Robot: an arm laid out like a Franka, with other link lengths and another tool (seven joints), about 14 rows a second.
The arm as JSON. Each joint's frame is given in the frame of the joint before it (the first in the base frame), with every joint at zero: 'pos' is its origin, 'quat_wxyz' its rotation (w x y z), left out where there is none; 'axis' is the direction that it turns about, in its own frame. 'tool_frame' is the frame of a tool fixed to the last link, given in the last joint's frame.
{
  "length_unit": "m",
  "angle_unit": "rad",
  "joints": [
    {
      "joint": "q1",
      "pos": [
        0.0,
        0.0,
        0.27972
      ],
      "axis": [
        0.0,
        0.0,
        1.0
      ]
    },
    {
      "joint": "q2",
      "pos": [
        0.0,
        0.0,
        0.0
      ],
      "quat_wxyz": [
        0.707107,
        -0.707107,
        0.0,
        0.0
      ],
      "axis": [
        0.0,
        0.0,
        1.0
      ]
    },
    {
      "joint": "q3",
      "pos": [
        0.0,
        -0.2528,
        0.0
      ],
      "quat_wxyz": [
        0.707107,
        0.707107,
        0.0,
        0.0
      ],
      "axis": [
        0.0,
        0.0,
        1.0
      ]
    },
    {
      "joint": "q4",
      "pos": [
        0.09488,
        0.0,
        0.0
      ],
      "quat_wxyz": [
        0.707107,
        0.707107,
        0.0,
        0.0
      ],
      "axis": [
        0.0,
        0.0,
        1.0
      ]
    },
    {
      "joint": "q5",
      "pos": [
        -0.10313,
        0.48,
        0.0
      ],
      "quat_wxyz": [
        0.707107,
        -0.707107,
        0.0,
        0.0
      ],
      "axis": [
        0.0,
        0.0,
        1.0
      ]
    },
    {
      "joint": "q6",
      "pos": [
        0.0,
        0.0,
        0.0
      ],
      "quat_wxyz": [
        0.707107,
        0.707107,
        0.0,
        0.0
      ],
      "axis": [
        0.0,
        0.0,
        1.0
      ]
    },
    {
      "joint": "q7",
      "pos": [
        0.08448,
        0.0,
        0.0
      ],
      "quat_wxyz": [
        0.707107,
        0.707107,
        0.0,
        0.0
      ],
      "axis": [
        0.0,
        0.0,
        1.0
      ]
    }
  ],
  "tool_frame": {
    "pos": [
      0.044,
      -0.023,
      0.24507
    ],
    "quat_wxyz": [
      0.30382,
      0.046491,
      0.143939,
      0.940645
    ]
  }
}
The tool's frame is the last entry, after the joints.
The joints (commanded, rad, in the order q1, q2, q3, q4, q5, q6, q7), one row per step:
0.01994 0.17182 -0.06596 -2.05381 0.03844 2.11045 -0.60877
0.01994 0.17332 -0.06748 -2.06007 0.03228 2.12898 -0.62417
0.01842 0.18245 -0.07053 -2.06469 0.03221 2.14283 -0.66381
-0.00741 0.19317 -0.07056 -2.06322 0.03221 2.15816 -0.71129
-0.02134 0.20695 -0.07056 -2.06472 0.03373 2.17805 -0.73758
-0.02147 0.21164 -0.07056 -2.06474 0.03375 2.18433 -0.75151
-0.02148 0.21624 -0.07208 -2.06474 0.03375 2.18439 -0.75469
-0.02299 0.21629 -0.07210 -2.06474 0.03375 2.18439 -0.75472
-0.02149 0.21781 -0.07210 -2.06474 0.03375 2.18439 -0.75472
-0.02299 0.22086 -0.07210 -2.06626 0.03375 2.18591 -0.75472
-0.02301 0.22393 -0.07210 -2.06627 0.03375 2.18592 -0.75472
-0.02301 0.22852 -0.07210 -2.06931 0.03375 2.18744 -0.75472
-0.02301 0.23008 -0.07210 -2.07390 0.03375 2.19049 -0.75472
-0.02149 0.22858 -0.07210 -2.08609 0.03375 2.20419 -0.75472
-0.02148 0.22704 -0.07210 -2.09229 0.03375 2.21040 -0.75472
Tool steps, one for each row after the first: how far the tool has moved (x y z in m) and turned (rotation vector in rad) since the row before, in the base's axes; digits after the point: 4 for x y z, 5 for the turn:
0.0006 -0.0018 -0.0029 -0.00446 -0.01084 0.01720
-0.0025 -0.0024 -0.0071 0.00257 -0.00088 0.03471
0.0000 -0.0164 -0.0049 0.00327 -0.00698 0.02121
-0.0004 -0.0088 -0.0081 0.00187 -0.00517 0.01102
-0.0003 0.0001 -0.0025 0.00067 -0.00183 0.01366
-0.0013 -0.0010 -0.0030 0.00006 0.00448 0.00167
0.0000 -0.0010 0.0000 0.00000 0.00005 -0.00150
-0.0004 0.0010 -0.0010 0.00003 0.00152 0.00150
-0.0012 -0.0010 -0.0027 0.00003 0.00305 -0.00154
-0.0008 0.0000 -0.0020 0.00007 0.00307 -0.00002
-0.0023 0.0001 -0.0044 0.00021 0.00611 -0.00006
-0.0019 0.0001 -0.0031 0.00011 0.00310 -0.00010
-0.0022 0.0010 -0.0041 -0.00048 -0.00297 0.00120
-0.0011 0.0000 -0.0016 -0.00018 -0.00154 -0.00014

